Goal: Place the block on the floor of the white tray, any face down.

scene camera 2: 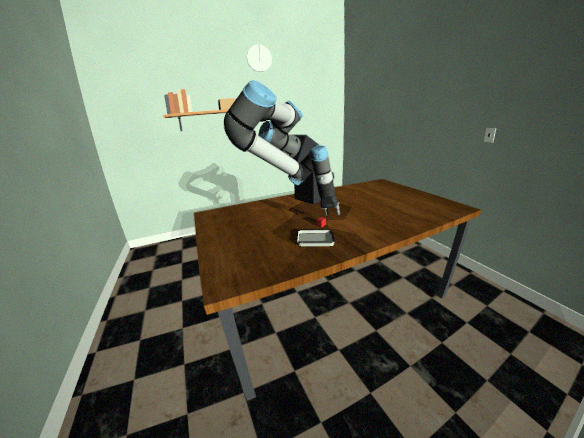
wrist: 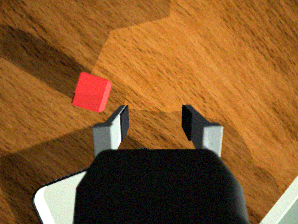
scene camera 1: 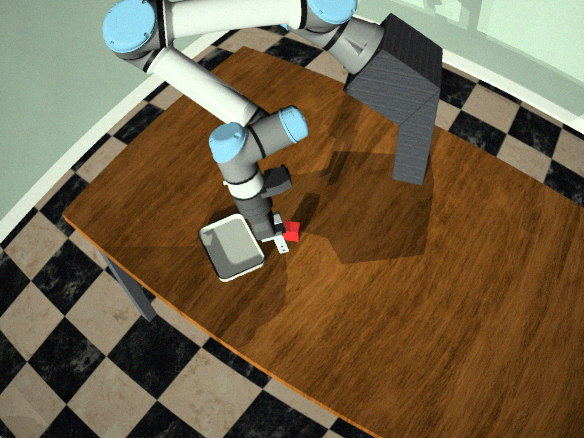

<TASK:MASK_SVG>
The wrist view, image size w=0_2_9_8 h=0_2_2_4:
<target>gripper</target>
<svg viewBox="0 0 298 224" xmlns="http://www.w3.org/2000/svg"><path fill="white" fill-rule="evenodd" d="M92 127L95 159L76 187L73 224L249 224L243 188L220 158L223 127L219 123L210 123L191 105L182 105L181 127L188 140L192 141L196 149L117 149L120 142L124 141L129 129L128 105L120 105L104 123L96 123Z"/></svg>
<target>red block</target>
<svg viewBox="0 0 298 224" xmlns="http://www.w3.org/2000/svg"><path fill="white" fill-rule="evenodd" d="M81 72L71 102L72 105L95 112L104 111L112 86L110 81Z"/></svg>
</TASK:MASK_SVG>
